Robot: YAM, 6 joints.
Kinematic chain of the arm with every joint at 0, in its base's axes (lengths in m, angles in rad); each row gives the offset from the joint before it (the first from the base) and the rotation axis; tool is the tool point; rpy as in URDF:
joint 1: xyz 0 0 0.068 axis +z
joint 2: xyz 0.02 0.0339 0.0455 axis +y
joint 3: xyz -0.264 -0.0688 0 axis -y
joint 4: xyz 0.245 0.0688 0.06 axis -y
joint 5: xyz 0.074 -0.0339 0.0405 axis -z
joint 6: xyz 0.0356 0 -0.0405 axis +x
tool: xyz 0 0 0 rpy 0 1.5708 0
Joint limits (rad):
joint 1: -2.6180..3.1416
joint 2: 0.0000..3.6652
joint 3: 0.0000..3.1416
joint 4: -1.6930..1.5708
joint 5: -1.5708..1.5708
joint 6: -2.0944..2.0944
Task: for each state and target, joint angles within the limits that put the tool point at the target. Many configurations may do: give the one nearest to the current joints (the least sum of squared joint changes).
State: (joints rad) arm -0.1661 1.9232 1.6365 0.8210 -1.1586 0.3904
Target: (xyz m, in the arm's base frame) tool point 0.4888 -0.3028 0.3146
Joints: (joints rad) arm -0.5998 2.5047 2.2820 0.6381 -0.8187 0.3904
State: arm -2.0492 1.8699 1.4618 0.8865 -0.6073 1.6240
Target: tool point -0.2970 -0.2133 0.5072
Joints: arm -2.5699 1.6922 1.6558 0.9198 -0.5528 1.6240
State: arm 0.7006 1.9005 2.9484 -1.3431 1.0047 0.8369
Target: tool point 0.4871 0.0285 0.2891
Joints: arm 0.1196 2.4575 2.6134 -1.4030 0.9936 0.8369
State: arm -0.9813 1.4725 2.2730 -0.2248 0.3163 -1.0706
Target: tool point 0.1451 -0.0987 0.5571
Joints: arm -0.5478 1.1326 1.7806 -0.5666 0.2467 -1.0706
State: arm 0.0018 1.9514 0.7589 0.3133 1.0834 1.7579
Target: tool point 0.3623 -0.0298 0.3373
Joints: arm 0.0043 1.5804 1.1743 0.4222 1.0773 1.7579
